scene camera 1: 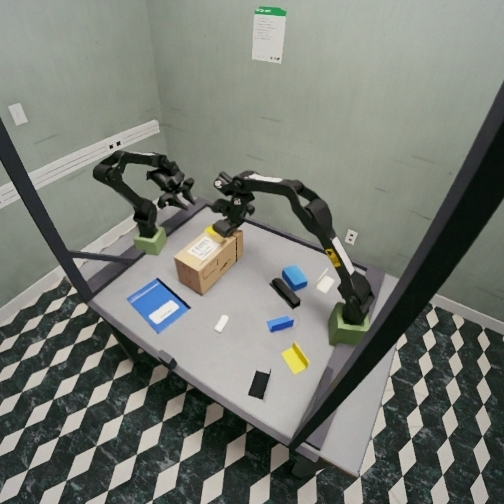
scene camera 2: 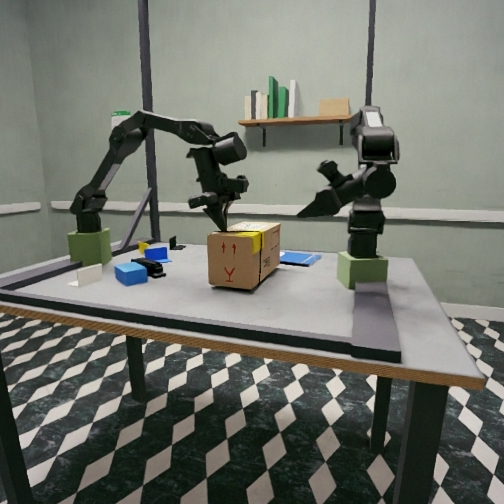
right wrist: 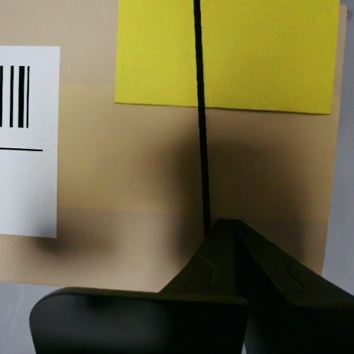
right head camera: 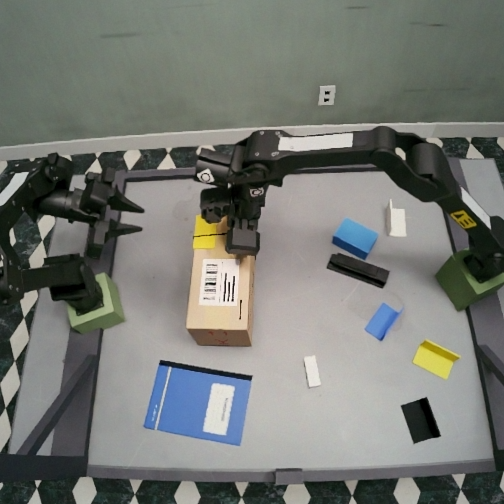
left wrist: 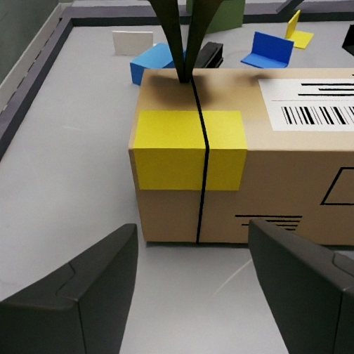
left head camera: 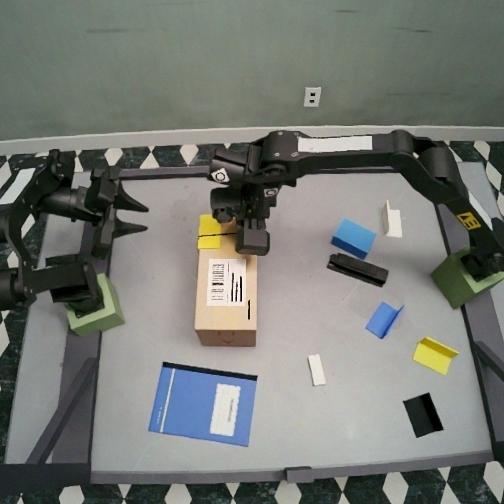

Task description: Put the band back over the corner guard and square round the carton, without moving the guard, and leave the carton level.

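The brown carton (left head camera: 225, 320) (scene camera 1: 200, 280) (scene camera 2: 245, 270) (left wrist: 280, 175) (right wrist: 100, 175) stands level. A yellow corner guard (left head camera: 208, 242) (left wrist: 170, 130) (right wrist: 275, 50) sits over its top edge near the far end. The thin black band (left wrist: 205, 165) (right wrist: 201, 115) crosses guard and carton top, slanting slightly in the left wrist view. My right gripper (scene camera 2: 223, 230) (left wrist: 184, 82) (right wrist: 227, 229) is shut at the carton top, its tips right beside the band; one finger hides the band's end. My left gripper (left head camera: 148, 218) (right head camera: 144, 220) (left wrist: 193, 233) is open and empty, away from the carton.
A blue folder (left head camera: 195, 405) lies in front of the carton. To its right are a blue block (left head camera: 354, 237), a black stapler-like object (left head camera: 357, 270), a white bracket (left head camera: 393, 222), blue (left head camera: 384, 320) and yellow (left head camera: 435, 356) brackets, a black piece (left head camera: 423, 415) and a small white bar (left head camera: 316, 370).
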